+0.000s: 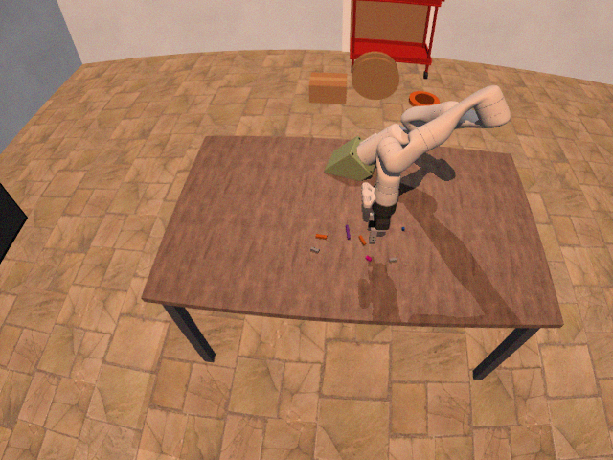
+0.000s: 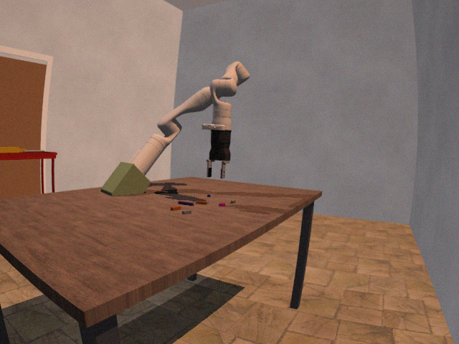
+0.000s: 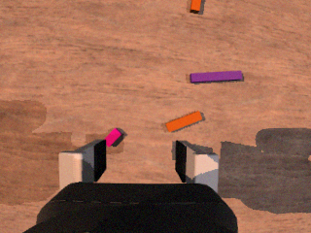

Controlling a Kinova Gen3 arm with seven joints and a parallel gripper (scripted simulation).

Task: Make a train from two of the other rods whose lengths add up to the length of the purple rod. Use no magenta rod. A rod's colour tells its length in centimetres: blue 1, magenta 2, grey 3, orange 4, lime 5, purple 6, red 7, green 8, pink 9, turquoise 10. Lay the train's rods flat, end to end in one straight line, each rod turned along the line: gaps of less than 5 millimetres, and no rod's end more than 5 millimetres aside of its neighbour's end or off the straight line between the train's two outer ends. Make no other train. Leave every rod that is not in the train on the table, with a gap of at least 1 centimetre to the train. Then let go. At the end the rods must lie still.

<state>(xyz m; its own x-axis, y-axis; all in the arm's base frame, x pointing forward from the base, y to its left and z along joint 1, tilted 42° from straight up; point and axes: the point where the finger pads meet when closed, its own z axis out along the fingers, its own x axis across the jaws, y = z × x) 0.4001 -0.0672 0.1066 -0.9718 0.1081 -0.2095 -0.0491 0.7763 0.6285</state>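
My hand is 50 mm past the orange rod, 170 mm to the left of it and 120 mm above it. The rest, counted from my hand: magenta rod: 30 mm ahead, 120 mm below; then purple rod: 80 mm behind, 80 mm to the right, 120 mm below; then blue rod: 110 mm behind, 130 mm to the left, 120 mm below.
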